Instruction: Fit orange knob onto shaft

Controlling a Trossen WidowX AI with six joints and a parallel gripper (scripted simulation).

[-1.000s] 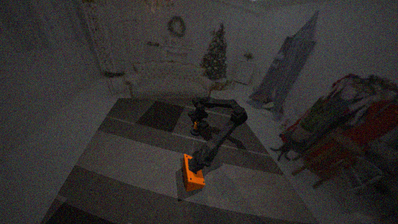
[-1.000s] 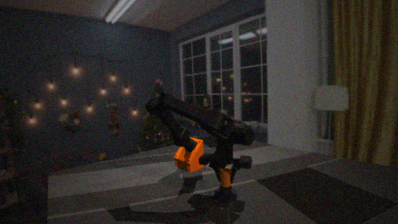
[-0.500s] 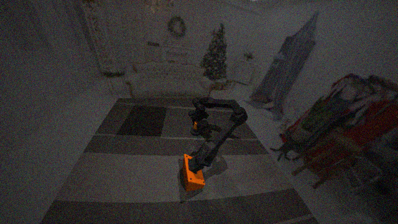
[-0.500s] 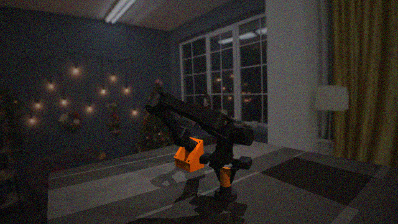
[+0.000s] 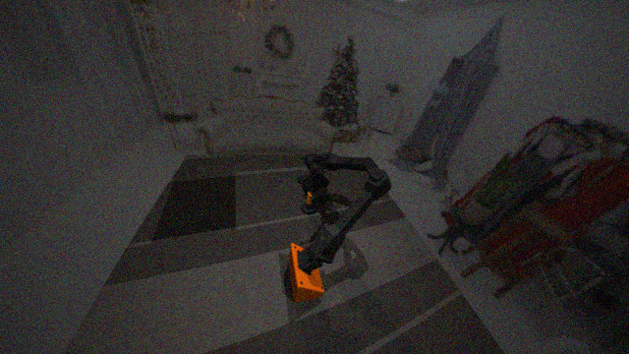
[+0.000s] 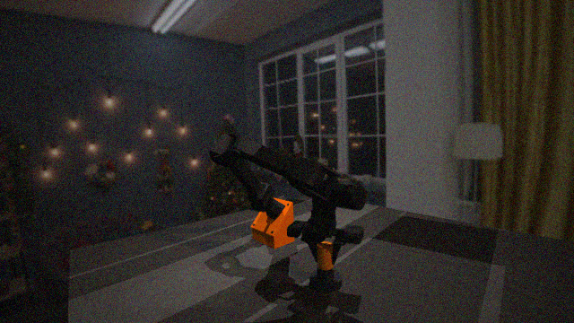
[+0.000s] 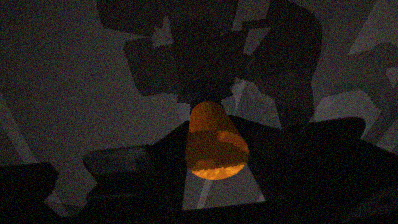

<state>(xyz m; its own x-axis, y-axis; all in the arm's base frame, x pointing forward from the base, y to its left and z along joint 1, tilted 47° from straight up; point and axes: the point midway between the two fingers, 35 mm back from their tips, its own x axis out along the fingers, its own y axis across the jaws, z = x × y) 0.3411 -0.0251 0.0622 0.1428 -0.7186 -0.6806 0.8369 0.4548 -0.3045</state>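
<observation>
The round pedestal is 3 cm below my gripper tip. Also, from my gripper tip: orange knob: 3 cm above.
</observation>
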